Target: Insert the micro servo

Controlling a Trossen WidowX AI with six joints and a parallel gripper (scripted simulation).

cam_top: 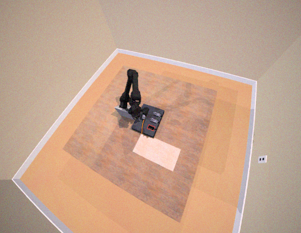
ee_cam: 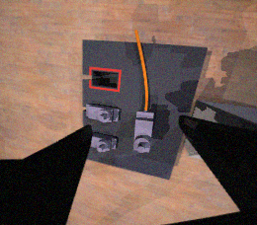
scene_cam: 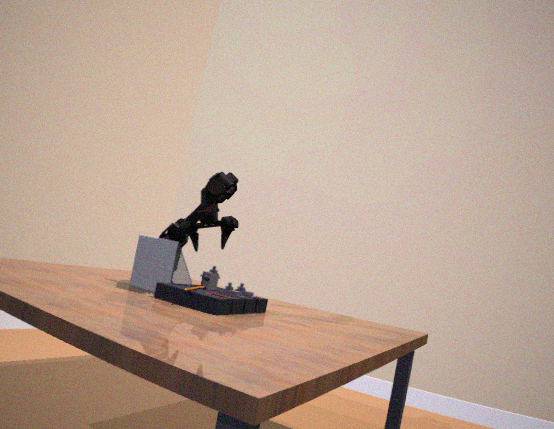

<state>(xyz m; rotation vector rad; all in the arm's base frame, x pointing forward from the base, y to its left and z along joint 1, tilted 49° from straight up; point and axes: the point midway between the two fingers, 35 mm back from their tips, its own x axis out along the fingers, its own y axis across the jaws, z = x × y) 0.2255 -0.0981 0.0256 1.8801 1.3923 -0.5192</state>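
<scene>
Now: the dark deck 15 cm below my gripper tip, 4 cm to the left of it and 1 cm behind it.
</scene>
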